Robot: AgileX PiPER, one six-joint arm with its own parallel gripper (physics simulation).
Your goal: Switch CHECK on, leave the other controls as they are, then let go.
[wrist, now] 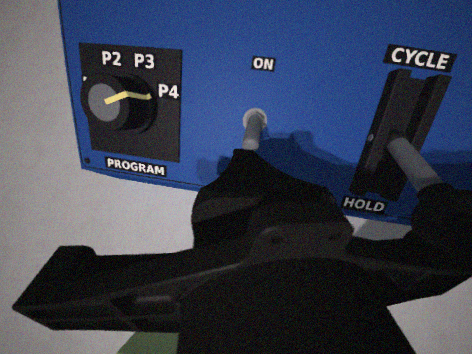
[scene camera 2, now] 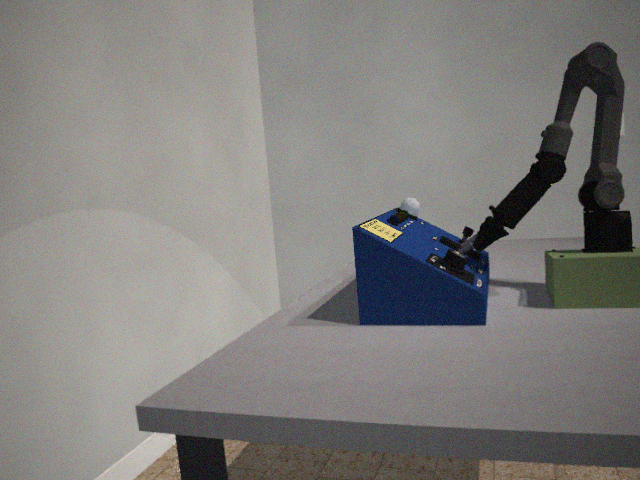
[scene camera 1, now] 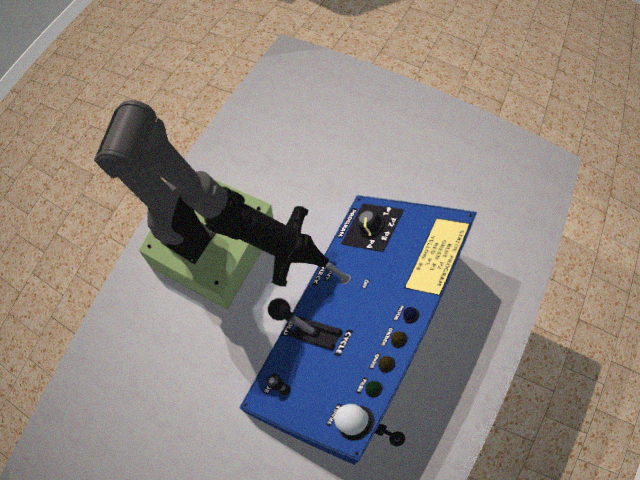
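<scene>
The CHECK toggle (scene camera 1: 337, 273) (scene camera 2: 466, 244) (wrist: 253, 132) is a short grey lever in a round collar on the sloped blue panel (scene camera 1: 320, 387) (scene camera 2: 418, 289) (wrist: 310, 30). It leans away from the ON label (scene camera 1: 366, 283) (wrist: 263, 64), towards the panel's lower edge. My gripper (scene camera 1: 326, 264) (scene camera 2: 476, 244) (wrist: 242, 161) is shut, its tips right at the lever's free end. The lever does not look held between them; whether they touch it, I cannot tell. The fingers hide the OFF label in the wrist view.
The PROGRAM knob (scene camera 1: 367, 221) (wrist: 106, 102) points towards P4, on one side. The CYCLE lever (scene camera 1: 279, 308) (wrist: 412, 159) stands close on the other side, at HOLD. A small black toggle (scene camera 1: 276, 383), a white dome (scene camera 1: 351, 419) and several lamps are further along the panel.
</scene>
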